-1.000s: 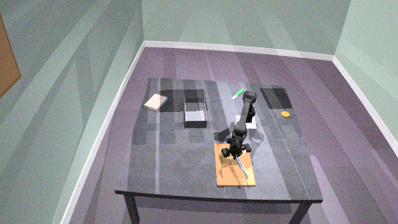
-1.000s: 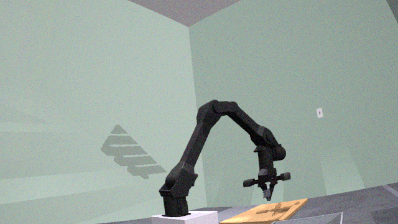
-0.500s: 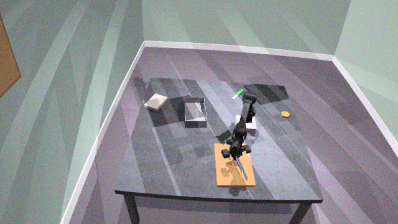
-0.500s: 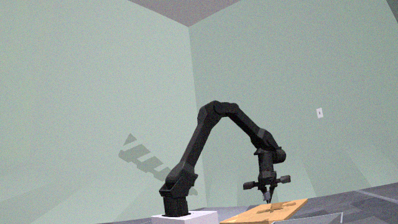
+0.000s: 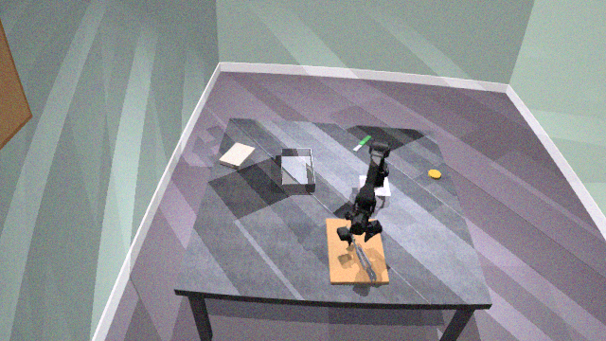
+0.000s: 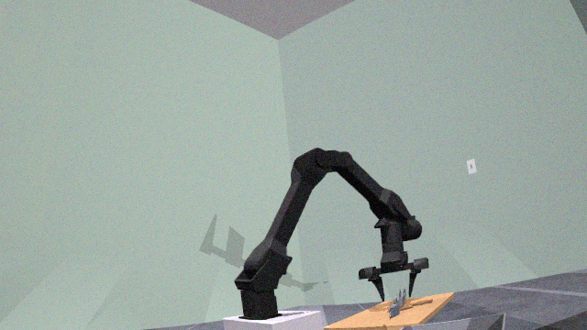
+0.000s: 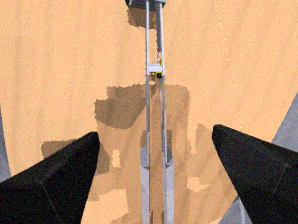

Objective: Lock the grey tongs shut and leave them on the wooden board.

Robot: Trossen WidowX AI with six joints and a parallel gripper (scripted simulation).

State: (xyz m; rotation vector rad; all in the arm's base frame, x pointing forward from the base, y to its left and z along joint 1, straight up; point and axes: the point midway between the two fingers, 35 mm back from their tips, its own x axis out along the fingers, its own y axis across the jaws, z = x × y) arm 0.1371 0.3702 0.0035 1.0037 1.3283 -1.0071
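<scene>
Right now the yellow piece is 30 mm to the right of my gripper tip, 20 mm below it and 10 mm ahead of it. The rest, counted from my gripper tip: wooden board (40 mm below); then small yellow disc (540 mm to the right, 510 mm behind, 40 mm below); then roasting tin (520 mm to the right, 250 mm ahead, 20 mm below).
</scene>
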